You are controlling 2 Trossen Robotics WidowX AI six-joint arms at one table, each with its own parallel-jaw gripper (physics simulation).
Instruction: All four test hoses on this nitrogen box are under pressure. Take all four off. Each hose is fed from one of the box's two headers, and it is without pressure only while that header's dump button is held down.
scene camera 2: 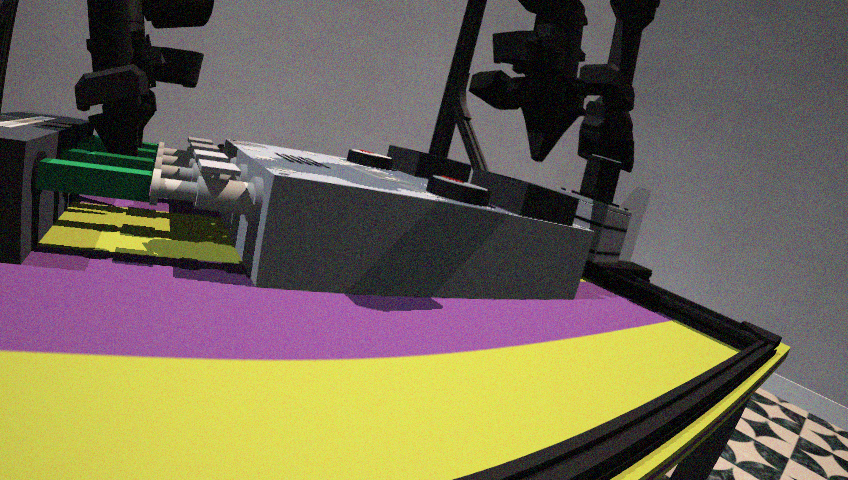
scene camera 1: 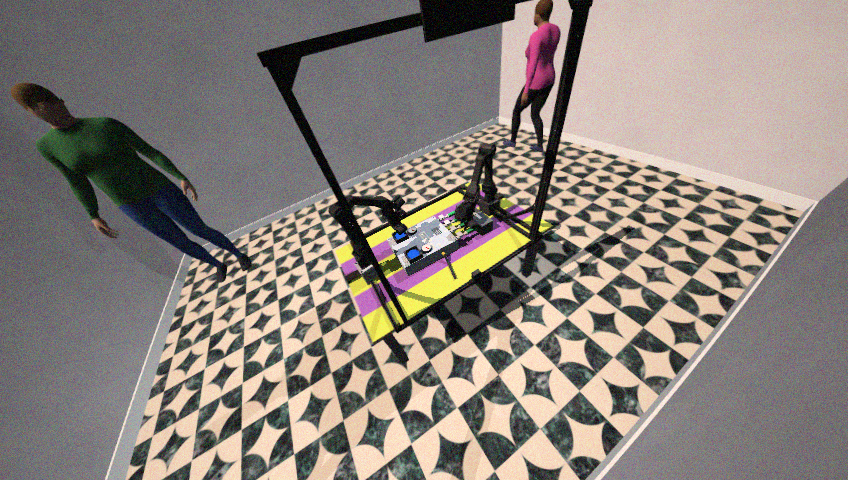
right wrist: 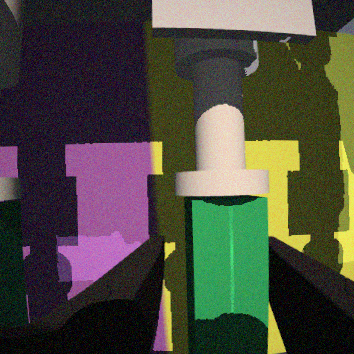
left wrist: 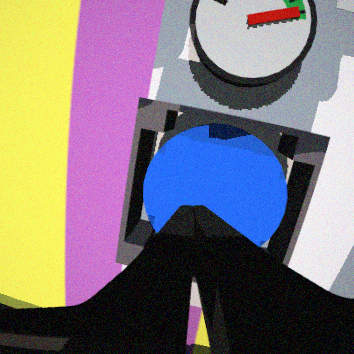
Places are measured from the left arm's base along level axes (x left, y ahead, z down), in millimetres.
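Where they show: left gripper, fingertip midpoint: (scene camera 2: pixel 536 160) (left wrist: pixel 190 216); right gripper, fingertip midpoint: (scene camera 1: pixel 462 228); left arm's base, origin of the base link: (scene camera 2: pixel 595 200) (scene camera 1: pixel 365 263); right arm's base, origin of the base link: (scene camera 1: pixel 489 199).
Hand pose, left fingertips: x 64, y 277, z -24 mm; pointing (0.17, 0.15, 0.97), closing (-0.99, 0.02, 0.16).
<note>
Things, the pixels of their top centre, and the offset from my left fingertips. "spot": a spot on its surface instead.
- green hose, surface spot: (right wrist: pixel 230 265) spot: dx -193, dy +345, dz +71 mm
- hose's white collar, surface spot: (right wrist: pixel 222 183) spot: dx -192, dy +325, dz +67 mm
- white plate, surface spot: (right wrist: pixel 232 17) spot: dx -185, dy +290, dz +58 mm
- blue dump button, middle of its top: (left wrist: pixel 212 197) dx -8, dy -5, dz +39 mm
- second blue button, middle of its top: (scene camera 1: pixel 413 254) dx -195, dy -33, dz +39 mm
The grey nitrogen box (scene camera 1: pixel 437 228) (scene camera 2: pixel 416 243) stands on the striped mat, with green hoses (scene camera 2: pixel 95 177) at its fitting side. My right gripper (scene camera 2: pixel 121 148) (right wrist: pixel 212 246) is partly open; its fingers stand on both sides of a green hose (right wrist: pixel 230 265), with gaps beside it. This hose's white collar (right wrist: pixel 222 183) and stem lead to a fitting under a white plate (right wrist: pixel 232 17). My left gripper (scene camera 2: pixel 538 157) (left wrist: pixel 190 216) is shut and empty, above a blue dump button (left wrist: pixel 215 170) within its dark guard. The gauge (left wrist: pixel 225 50) beside it has its red needle at the green band.
A second blue button (scene camera 1: pixel 413 253) with its own gauge (scene camera 1: pixel 426 248) sits nearer the front in scene camera 1. A dark block (scene camera 2: pixel 11 196) (scene camera 1: pixel 483 221) stands at the hoses' far ends. Another hose (right wrist: pixel 10 250) runs at the left edge of the right wrist view. Black frame posts (scene camera 1: pixel 553 127) surround the table.
</note>
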